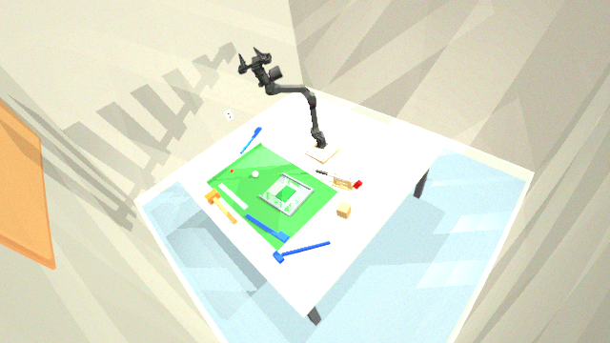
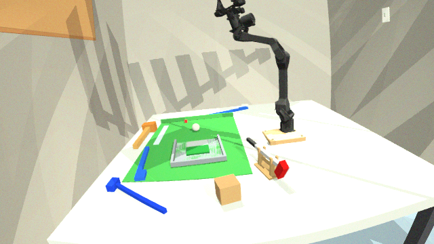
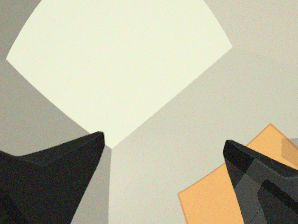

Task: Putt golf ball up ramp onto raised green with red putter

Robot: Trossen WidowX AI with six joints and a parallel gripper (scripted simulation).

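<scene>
Right now my gripper tip is 710 mm above the wooden stand, 510 mm to the right of it and 30 mm short of it. Round my gripper tip: small red marker: 730 mm below, 260 mm ahead, 210 mm to the right; then wooden cube: 710 mm below, 610 mm to the left, 200 mm ahead; then white golf ball: 710 mm below, 220 mm ahead, 20 mm to the right.
</scene>
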